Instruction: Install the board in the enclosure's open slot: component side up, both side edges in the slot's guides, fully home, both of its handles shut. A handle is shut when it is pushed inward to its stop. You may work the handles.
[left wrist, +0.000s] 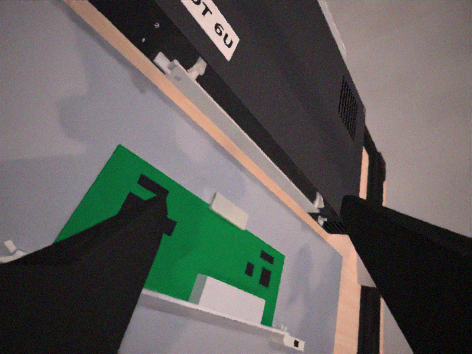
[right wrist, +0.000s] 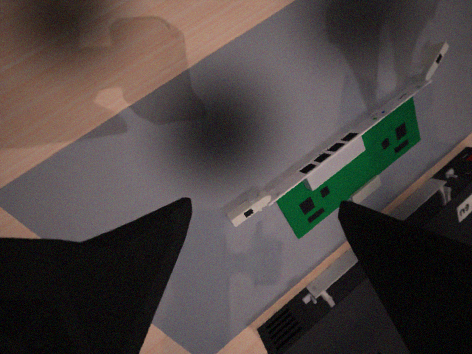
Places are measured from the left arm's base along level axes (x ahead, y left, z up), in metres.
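Where they show: left gripper, between the fingertips: (left wrist: 254, 204); right gripper, between the fingertips: (right wrist: 264, 207).
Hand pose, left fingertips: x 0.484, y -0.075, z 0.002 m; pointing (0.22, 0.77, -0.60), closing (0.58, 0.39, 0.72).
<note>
Things, the pixels of their top centre, and the offset from my left fingertips. "spot": a spot on its surface instead. Level surfaces: height alone.
- green board, a spot on its surface: (left wrist: 185, 255) spot: 0.013 m right, 0.049 m ahead, 0.100 m down
- enclosure, centre of its top: (left wrist: 308, 73) (right wrist: 420, 300) 0.244 m left, 0.055 m ahead, 0.056 m down
- far handle, centre of its top: (right wrist: 441, 54) 0.082 m right, 0.069 m back, 0.086 m down
- grey-blue mat, height of its surface: 0.105 m down
- wooden table, height of its surface: 0.107 m down
- white label, a spot on its surface: (left wrist: 215, 27) spot: 0.129 m left, 0.058 m back, 0.057 m down
The green board (left wrist: 185, 255) (right wrist: 345, 183) lies flat on the mat, component side up, with its pale connector edge toward the enclosure (left wrist: 285, 95) (right wrist: 360, 320). Its white front panel carries two end handles; one handle (left wrist: 295, 342) (right wrist: 247, 212) and the far handle (right wrist: 436, 62) stick outward in the right wrist view. The enclosure's front holds a pale panel (left wrist: 225, 120) (right wrist: 335, 272); the open slot cannot be told clearly. My left gripper (left wrist: 254, 204) is open and empty above the board. My right gripper (right wrist: 264, 207) is open and empty, above the mat near the board's handle end.
The grey-blue mat (left wrist: 95, 125) (right wrist: 200, 300) lies on the wooden table (right wrist: 55, 100). A wooden strip runs between the mat and the enclosure. Vents (right wrist: 284, 325) and a white label (left wrist: 215, 27) mark the enclosure. Dark bars (left wrist: 370, 315) stand beyond the mat's end in the left wrist view.
</note>
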